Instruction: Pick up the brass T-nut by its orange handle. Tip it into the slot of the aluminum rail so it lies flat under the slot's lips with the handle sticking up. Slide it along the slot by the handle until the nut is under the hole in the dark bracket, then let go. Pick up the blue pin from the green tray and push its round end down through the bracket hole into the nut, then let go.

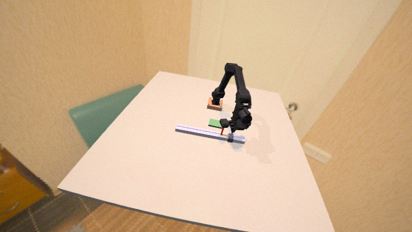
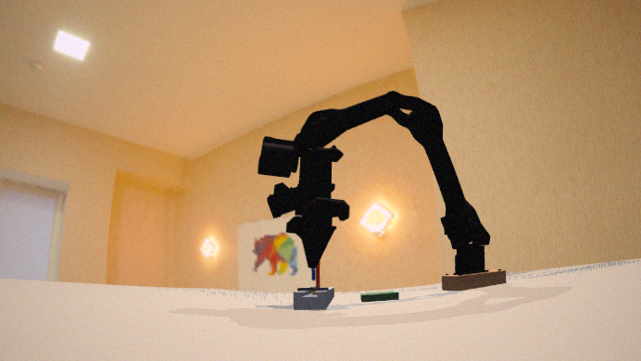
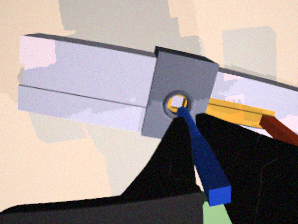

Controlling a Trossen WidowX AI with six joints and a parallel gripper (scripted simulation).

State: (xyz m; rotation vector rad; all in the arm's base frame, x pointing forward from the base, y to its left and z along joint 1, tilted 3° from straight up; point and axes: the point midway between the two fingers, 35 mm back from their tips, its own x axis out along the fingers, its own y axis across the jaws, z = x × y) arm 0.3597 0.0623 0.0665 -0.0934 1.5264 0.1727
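The blue pin lies right at my gripper tip. From my gripper tip the other things lie so: green tray: 150 mm behind, 60 mm to the right, 60 mm below.
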